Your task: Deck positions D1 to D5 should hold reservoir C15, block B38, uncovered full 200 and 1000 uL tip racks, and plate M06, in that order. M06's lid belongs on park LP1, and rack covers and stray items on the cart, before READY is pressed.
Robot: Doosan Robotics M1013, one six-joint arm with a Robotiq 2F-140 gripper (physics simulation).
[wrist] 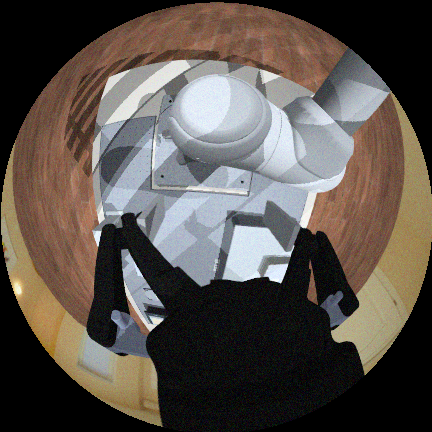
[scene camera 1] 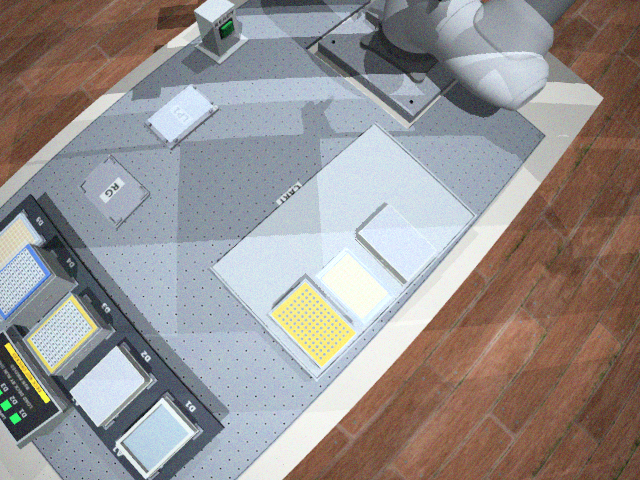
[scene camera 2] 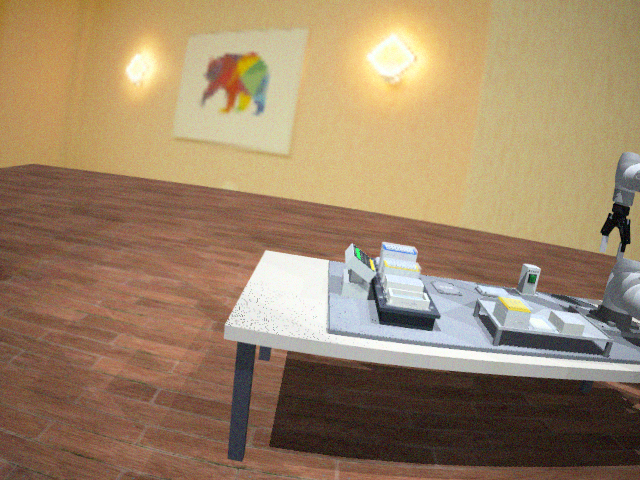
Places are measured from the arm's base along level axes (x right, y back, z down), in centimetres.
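Pixels of known places: gripper, fingertip midpoint: [wrist: 216, 207] [scene camera 2: 610, 256]; arm's base, link origin: [scene camera 1: 408, 44] [scene camera 2: 613, 320].
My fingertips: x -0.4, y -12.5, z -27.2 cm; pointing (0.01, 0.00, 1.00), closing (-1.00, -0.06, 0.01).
For each thing: its top centre in the pictures, then the offset to it from my fingertips. "spot": a spot on its surface instead.
- reservoir, top centre: [scene camera 1: 153, 438] [scene camera 2: 408, 294] dx -16.8, dy -88.7, dz +20.0 cm
- white-topped block, top centre: [scene camera 1: 106, 386] [scene camera 2: 404, 280] dx -4.5, dy -87.6, dz +19.0 cm
- yellow-edged, top centre: [scene camera 1: 58, 333] [scene camera 2: 402, 263] dx +7.8, dy -86.5, dz +16.1 cm
- blue-edged, top centre: [scene camera 1: 14, 280] [scene camera 2: 399, 248] dx +20.2, dy -85.4, dz +13.4 cm
- plate, top centre: [scene camera 1: 8, 245] [wrist: 157, 321] dx +32.6, dy -84.3, dz +21.7 cm
- Park LP1, surface spot: [scene camera 1: 183, 116] spot: dx +26.7, dy -38.0, dz +27.2 cm
- cart, top centre: [scene camera 1: 349, 241] [scene camera 2: 544, 318] [wrist: 256, 275] dx -20.0, dy -38.1, dz +22.4 cm
- yellow rack, top centre: [scene camera 1: 313, 323] [scene camera 2: 515, 301] dx -25.0, dy -55.0, dz +15.9 cm
- pale yellow item, top centre: [scene camera 1: 355, 285] [scene camera 2: 539, 320] dx -26.2, dy -44.2, dz +21.3 cm
- white box-like item, top centre: [scene camera 1: 398, 241] [scene camera 2: 567, 317] [wrist: 278, 271] dx -27.3, dy -33.5, dz +18.8 cm
- READY button, top centre: [scene camera 1: 225, 24] [scene camera 2: 532, 275] dx +32.9, dy -16.8, dz +19.5 cm
- RG park, top centre: [scene camera 1: 111, 189] [scene camera 2: 446, 286] [wrist: 157, 296] dx +26.9, dy -60.6, dz +27.6 cm
- display, surface spot: [scene camera 1: 31, 392] spot: dx +5.2, dy -98.5, dz +17.6 cm
The reservoir [scene camera 1: 157, 436] is on D1 with blue liquid. A white-topped block [scene camera 1: 111, 384] is on D2. Uncovered, full tip racks stand on D3, yellow-edged [scene camera 1: 62, 333], and D4, blue-edged [scene camera 1: 20, 279]. A plate [scene camera 1: 18, 235] with tan wells shows partly on D5, behind the D4 rack. Park LP1 [scene camera 1: 183, 116] has a faded label, seemingly under a clear lid. The cart [scene camera 1: 310, 222] bears a yellow rack [scene camera 1: 312, 322] [scene camera 2: 512, 310], a pale yellow item [scene camera 1: 354, 284] and a white box-like item [scene camera 1: 398, 242] [scene camera 2: 566, 321]. The READY button [scene camera 1: 227, 28] [scene camera 2: 531, 279] is green. My gripper [scene camera 2: 612, 249] is open and empty, high above the table.
The RG park [scene camera 1: 114, 191] lies between the deck and LP1. A display [scene camera 1: 31, 392] [scene camera 2: 360, 262] with green lights stands by the deck. The arm's base plate [scene camera 1: 382, 77] is at the table's far end, beyond the cart. The arm hangs over it in scene camera 1.
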